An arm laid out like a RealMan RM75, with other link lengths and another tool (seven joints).
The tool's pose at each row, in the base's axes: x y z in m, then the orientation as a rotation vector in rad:
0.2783 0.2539 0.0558 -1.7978 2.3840 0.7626
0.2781 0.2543 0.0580 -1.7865 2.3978 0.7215
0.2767 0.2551 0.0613 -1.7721 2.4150 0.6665
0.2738 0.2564 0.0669 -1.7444 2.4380 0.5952
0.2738 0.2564 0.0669 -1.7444 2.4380 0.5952
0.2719 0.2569 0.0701 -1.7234 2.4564 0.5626
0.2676 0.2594 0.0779 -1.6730 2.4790 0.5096
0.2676 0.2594 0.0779 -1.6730 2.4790 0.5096
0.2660 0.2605 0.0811 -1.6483 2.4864 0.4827
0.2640 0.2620 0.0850 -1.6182 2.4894 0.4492
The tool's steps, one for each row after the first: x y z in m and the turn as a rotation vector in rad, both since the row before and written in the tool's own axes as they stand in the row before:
-0.0010 0.0010 -0.0017 0.0264 0.0097 0.0087
-0.0013 0.0025 -0.0023 0.0350 0.0134 0.0110
-0.0019 0.0047 -0.0040 0.0476 0.0140 0.0186
0.0000 0.0000 0.0000 0.0000 0.0000 0.0000
-0.0007 0.0027 -0.0025 0.0218 0.0074 0.0163
-0.0029 0.0066 -0.0058 0.0427 -0.0007 0.0301
0.0000 0.0000 0.0000 0.0000 0.0000 0.0000
-0.0012 0.0025 -0.0025 0.0225 -0.0021 0.0131
-0.0016 0.0031 -0.0030 0.0298 -0.0060 0.0133

